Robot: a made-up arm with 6 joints.
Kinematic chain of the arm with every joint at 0, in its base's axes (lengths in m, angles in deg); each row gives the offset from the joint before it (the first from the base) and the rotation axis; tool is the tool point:
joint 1: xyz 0 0 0.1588 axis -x
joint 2: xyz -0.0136 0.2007 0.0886 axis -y
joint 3: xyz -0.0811 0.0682 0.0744 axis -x
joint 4: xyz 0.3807 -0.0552 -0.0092 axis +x
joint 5: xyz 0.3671 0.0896 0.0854 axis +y
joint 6: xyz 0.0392 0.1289 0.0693 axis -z
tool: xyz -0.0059 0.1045 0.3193
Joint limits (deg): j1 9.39..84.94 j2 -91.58..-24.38 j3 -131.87..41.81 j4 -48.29..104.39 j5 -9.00..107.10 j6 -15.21..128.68
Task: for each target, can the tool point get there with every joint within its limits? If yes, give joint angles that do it. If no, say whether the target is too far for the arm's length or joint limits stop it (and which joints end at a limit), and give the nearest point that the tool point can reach.
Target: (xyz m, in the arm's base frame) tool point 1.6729 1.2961 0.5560
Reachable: no: too far | nearest point 0.9838 0.6038 0.2366 | short by 1.028 m
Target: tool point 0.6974 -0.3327 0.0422
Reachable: yes | joints 23.98 -31.39 -117.88 0.29 5.07 25.12
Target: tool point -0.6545 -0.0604 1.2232
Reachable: no: joint limits stop it (at a limit: joint 1, joint 2, joint 4, joint 5, joint 6) | nearest point -0.2469 -0.5394 0.3873 | short by 1.046 m
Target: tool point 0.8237 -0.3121 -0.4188
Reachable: yes | joints 58.87 -33.61 20.53 -21.34 88.22 103.48
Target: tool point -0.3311 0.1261 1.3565
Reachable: no: joint limits stop it (at a limit: joint 1, joint 2, joint 4, joint 5, joint 6) | nearest point -0.1184 -0.5474 0.4379 | short by 1.159 m
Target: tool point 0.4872 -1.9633 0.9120
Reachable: no: too far | nearest point 0.2392 -0.9223 0.2581 | short by 1.254 m
